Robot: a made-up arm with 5 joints.
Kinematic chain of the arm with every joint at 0, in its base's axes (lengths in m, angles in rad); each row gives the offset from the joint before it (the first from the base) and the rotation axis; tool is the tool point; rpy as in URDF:
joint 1: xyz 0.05 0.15 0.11 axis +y
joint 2: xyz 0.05 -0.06 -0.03 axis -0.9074 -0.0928 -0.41
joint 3: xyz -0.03 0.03 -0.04 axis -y
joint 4: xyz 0 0 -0.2 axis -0.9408 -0.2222 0.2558
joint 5: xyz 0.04 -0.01 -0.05 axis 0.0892 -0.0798 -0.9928
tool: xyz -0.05 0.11 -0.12 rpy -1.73 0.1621 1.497
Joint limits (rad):
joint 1: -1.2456..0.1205
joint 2: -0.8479..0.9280
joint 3: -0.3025..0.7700
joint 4: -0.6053..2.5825
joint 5: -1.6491..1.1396
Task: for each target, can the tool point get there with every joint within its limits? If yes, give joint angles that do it. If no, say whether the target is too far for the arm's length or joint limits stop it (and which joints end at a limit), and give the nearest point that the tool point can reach.
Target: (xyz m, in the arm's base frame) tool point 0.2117 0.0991 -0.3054
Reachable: yes | joints -0.0018 -0.1756 0.0974 1.3532 0.5428
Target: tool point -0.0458 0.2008 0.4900
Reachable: no: joint limits stop it (at a limit: joint 1, joint 2, joint 3, joint 4, joint 5) | nearest point 0.1899 0.1703 0.3671 | short by 0.268 m
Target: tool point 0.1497 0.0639 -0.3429
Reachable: yes | joints -0.0445 0.0507 0.1444 0.7084 -0.1136
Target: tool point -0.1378 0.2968 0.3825
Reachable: no: joint limits stop it (at a limit: joint 1, joint 2, joint 3, joint 4) | nearest point 0.1281 0.4183 0.3053 | short by 0.302 m
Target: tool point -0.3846 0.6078 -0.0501
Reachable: no: too far | nearest point -0.1744 0.3942 -0.0599 | short by 0.300 m
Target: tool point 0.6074 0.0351 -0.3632
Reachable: no: too far | nearest point 0.4139 0.0541 -0.1989 | short by 0.255 m
